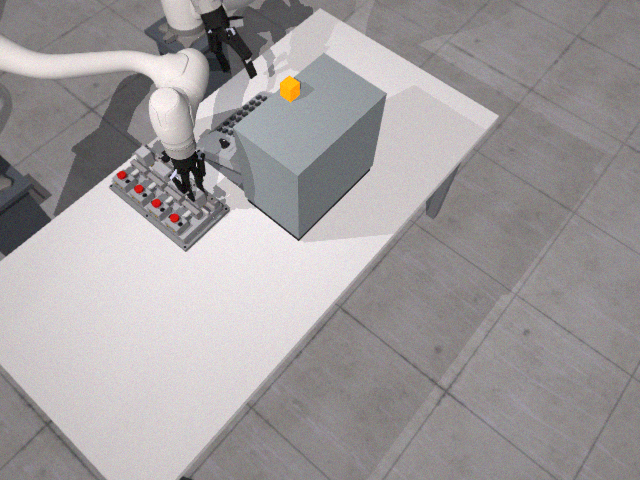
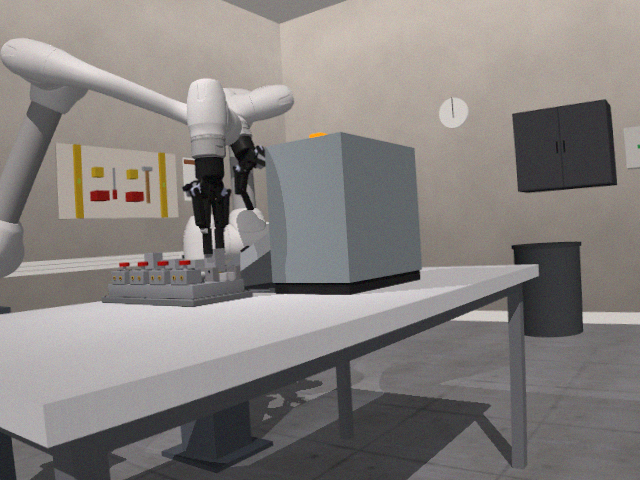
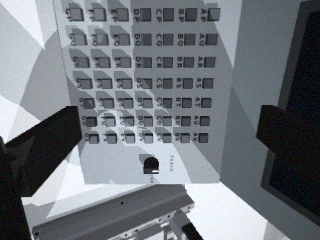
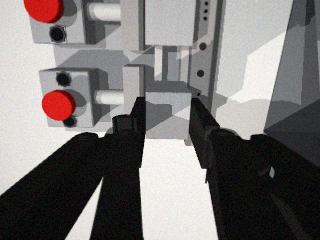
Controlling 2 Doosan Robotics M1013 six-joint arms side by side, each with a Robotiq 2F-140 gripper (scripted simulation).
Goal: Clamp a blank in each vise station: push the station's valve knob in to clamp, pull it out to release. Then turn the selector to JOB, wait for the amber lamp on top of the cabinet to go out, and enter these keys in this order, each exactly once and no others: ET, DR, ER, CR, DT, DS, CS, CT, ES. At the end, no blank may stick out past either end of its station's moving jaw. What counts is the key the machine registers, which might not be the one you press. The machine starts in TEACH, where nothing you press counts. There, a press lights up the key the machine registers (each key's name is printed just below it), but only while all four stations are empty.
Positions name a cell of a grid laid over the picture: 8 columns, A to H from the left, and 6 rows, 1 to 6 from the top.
Labels:
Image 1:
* my left gripper: D1
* my right gripper: C3
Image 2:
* my left gripper: D3
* my right gripper: C4
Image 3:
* my left gripper: E4
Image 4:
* my right gripper: E3
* grey blank: E3

